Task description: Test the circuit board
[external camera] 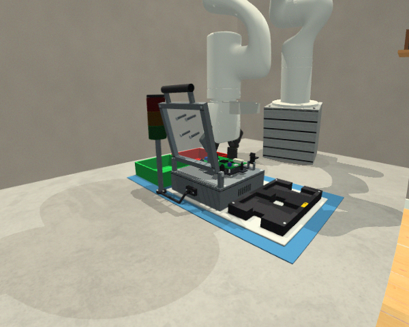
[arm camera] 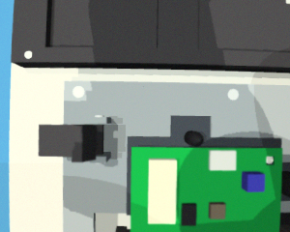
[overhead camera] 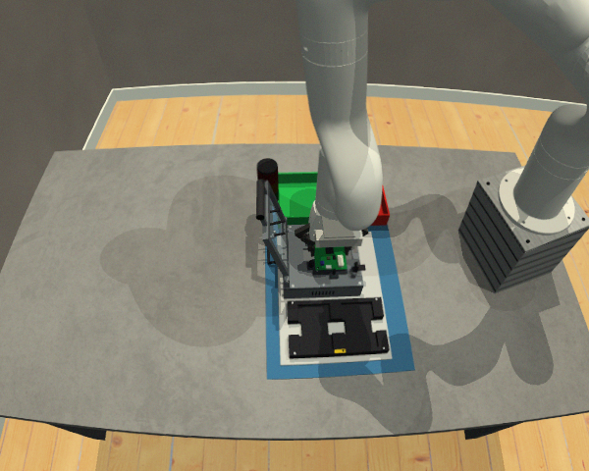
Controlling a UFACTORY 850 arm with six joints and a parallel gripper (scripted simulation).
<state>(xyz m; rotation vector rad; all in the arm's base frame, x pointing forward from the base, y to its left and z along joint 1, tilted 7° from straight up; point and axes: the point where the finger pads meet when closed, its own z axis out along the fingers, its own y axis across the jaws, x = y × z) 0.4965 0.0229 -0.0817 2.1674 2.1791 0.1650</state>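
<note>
Right now the green circuit board is right at my hand. The rest, counted from my hand: tester bed 1 cm ahead, 1 cm to the left, 1 cm below; tester lid 13 cm ahead, 10 cm above; black latch block 6 cm behind, 6 cm to the left.
</note>
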